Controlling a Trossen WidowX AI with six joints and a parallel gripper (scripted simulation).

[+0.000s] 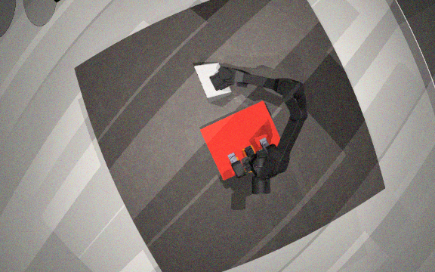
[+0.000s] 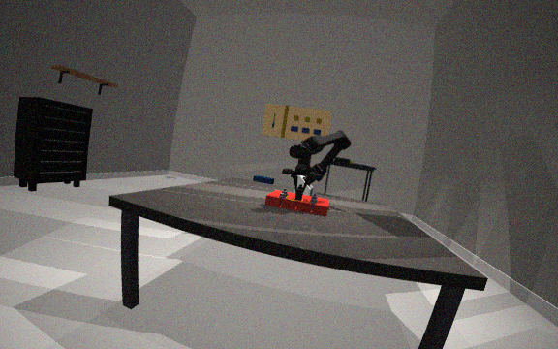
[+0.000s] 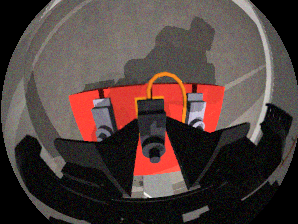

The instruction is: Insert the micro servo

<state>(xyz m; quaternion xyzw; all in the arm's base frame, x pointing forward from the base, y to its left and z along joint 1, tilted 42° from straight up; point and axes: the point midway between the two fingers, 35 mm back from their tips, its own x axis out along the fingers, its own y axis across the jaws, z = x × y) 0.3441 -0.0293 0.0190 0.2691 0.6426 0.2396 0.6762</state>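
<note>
My gripper tip is 120 mm past the red deck and 60 mm above it.
</note>
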